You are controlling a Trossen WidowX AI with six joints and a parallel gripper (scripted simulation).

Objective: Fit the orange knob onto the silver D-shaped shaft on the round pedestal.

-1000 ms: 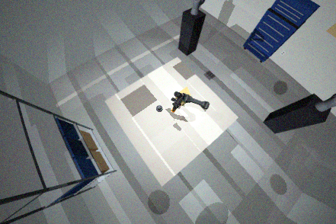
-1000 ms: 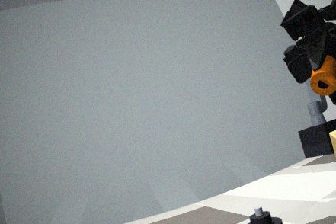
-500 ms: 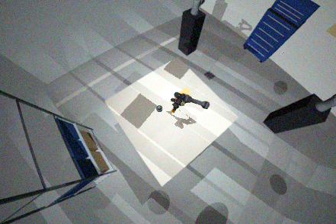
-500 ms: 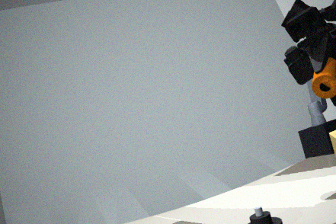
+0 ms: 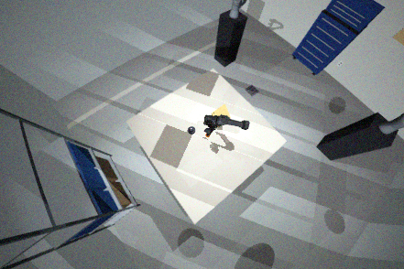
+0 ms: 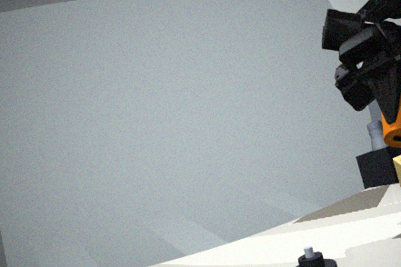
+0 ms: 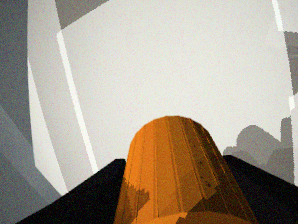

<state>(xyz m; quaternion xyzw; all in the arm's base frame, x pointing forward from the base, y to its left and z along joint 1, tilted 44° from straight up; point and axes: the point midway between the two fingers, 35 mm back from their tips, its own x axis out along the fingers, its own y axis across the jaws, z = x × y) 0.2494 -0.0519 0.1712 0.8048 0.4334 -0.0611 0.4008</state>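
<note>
Right now my gripper tip is 30 mm below the orange knob, 20 mm past it and 10 mm to the left of it. From my gripper tip the other things lie so: dark round pedestal (200 mm to the right, 170 mm below, 40 mm ahead).
</note>
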